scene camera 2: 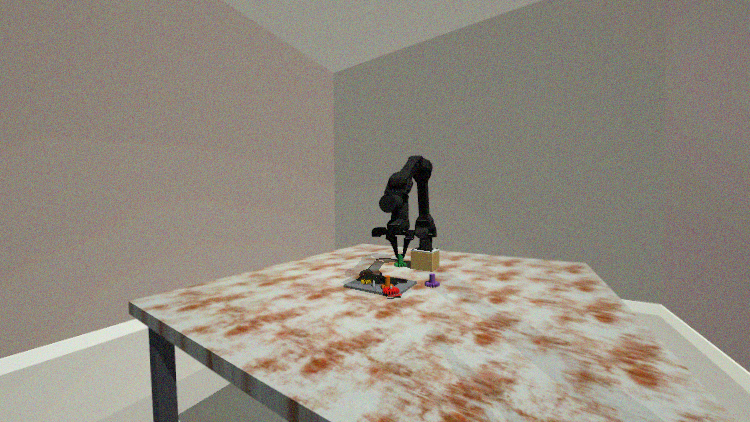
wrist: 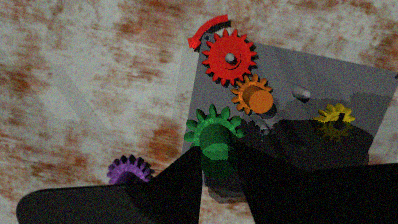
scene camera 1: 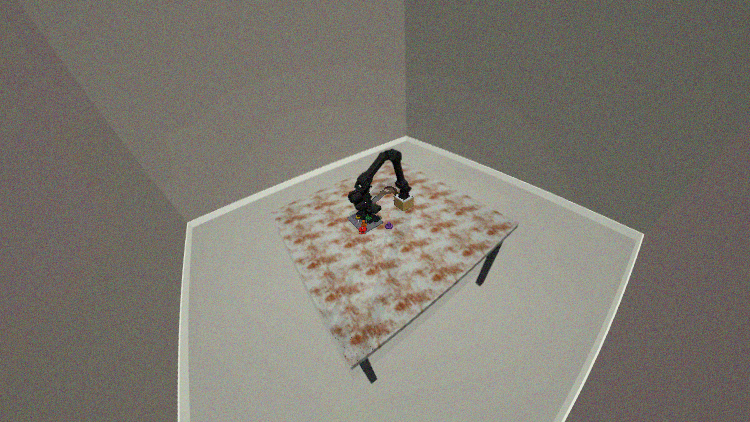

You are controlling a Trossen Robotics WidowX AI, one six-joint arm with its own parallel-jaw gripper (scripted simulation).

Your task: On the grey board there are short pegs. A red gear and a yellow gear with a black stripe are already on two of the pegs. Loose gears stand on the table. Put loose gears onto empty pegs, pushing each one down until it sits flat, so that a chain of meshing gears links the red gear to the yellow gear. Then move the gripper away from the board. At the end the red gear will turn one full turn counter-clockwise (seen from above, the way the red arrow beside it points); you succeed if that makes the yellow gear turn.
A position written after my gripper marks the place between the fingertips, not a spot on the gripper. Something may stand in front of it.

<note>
My gripper [scene camera 2: 400, 257] carries a green gear [wrist: 216, 135]. Further things: an orange gear [wrist: 251, 94], a purple gear [wrist: 122, 171] and a red gear [wrist: 227, 44].
My gripper shows as well in the wrist view [wrist: 217, 152].
</note>
